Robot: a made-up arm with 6 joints.
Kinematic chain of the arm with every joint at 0, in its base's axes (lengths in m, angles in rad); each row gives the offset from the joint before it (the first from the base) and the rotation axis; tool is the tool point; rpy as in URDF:
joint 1: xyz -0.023 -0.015 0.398 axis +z
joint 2: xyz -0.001 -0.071 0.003 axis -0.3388 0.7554 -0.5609
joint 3: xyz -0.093 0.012 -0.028 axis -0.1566 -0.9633 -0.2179
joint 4: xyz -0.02 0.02 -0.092 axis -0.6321 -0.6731 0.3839
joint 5: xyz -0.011 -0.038 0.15 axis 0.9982 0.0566 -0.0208
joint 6: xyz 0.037 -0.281 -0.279 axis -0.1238 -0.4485 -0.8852
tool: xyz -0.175 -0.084 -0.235 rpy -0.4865 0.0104 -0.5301
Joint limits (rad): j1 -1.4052..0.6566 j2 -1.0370..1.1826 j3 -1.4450..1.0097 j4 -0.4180..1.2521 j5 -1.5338..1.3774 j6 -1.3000..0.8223
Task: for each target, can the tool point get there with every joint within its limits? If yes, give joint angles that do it. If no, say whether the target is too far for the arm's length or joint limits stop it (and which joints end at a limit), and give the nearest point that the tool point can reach.
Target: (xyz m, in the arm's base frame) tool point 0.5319 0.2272 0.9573
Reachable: no: joint limits stop it (at a limit: joint 1, joint 2, joint 4, joint 5, joint 6) | nearest point 0.4704 0.2507 0.9714 | short by 0.067 m
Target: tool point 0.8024 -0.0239 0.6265
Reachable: no: joint limits stop it (at a limit: joint 1, joint 2, joint 4, joint 6) | nearest point 0.6913 -0.0348 0.5847 | short by 0.119 m
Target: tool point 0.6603 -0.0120 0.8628
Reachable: no: joint limits stop it (at a limit: joint 2, joint 4, joint 5, joint 6) | nearest point 0.5856 -0.0123 0.8166 | short by 0.088 m
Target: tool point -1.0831 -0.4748 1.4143
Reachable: no: too far | nearest point -0.6087 -0.2690 0.9298 | short by 0.709 m
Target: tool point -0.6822 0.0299 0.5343
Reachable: yes | joints -1.1233 0.8925 -0.5911 0.6201 -0.2315 -0.8416
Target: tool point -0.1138 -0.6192 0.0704
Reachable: yes | joints 0.1577 0.2439 0.1676 0.3345 0.1727 -1.0122
